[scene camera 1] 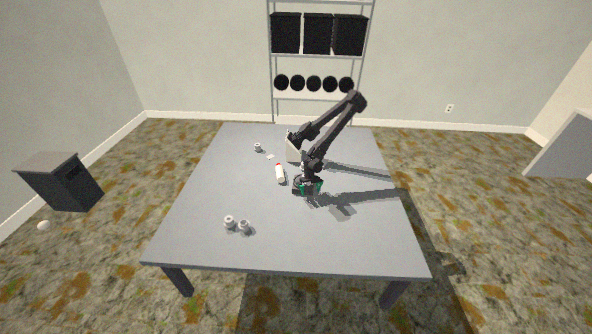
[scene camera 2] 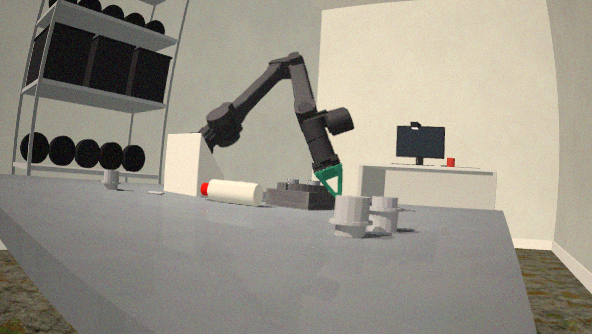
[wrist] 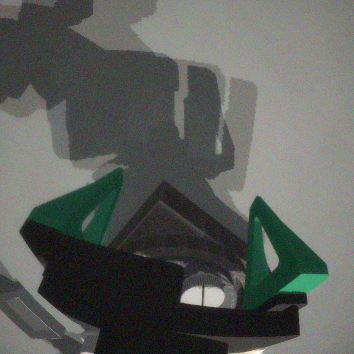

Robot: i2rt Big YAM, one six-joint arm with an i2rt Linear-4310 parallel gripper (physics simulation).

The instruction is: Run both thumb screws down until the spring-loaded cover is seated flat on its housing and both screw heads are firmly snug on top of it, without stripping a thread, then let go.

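Frame: origin at the arm's base, x left, y back, z up, level; millimetres.
Where they show: gripper, between the fingertips: [scene camera 1: 310, 194] [wrist: 188, 188]; arm's base, origin of its link: [scene camera 1: 293, 141] [scene camera 2: 193, 153].
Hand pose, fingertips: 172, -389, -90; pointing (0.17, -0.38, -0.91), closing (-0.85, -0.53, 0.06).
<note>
Each offset is from my fingertips to the centre of the thing, as dx, dy, dz. "spot": to the spot under its first point.
The dark square housing @(-54, +73, +2) [scene camera 2: 287, 199] [wrist: 164, 188] sits on the table, partly hidden by the arm in scene camera 1. Its dark round cover @(spot: -106, +39, +23) [scene camera 2: 300, 187] lies on top; whether it is seated flat is too small to tell. Two thumb screws stand on it, one screw @(-55, +105, +22) [scene camera 2: 292, 181] to the left of the other screw @(-52, +41, +23) [scene camera 2: 313, 183] in scene camera 2. One slotted pale screw head @(spot: -50, +40, +40) [wrist: 202, 296] shows in the wrist view, partly behind the gripper body. My gripper [scene camera 1: 311, 190] [scene camera 2: 336, 194] [wrist: 188, 188] is open, its green fingers apart at the housing, with nothing between them.
A cream bottle @(-219, +154, -1) [scene camera 1: 280, 174] [scene camera 2: 235, 192] with a red cap lies beside the housing. A white wedge-shaped block [scene camera 1: 292, 151] [scene camera 2: 182, 162] stands behind. Two flanged pale cylinders @(-381, -270, -1) [scene camera 1: 229, 222] @(-300, -276, -1) [scene camera 1: 244, 226] stand nearer the front, another cylinder @(-443, +396, -1) [scene camera 1: 257, 147] [scene camera 2: 111, 179] at the back.
</note>
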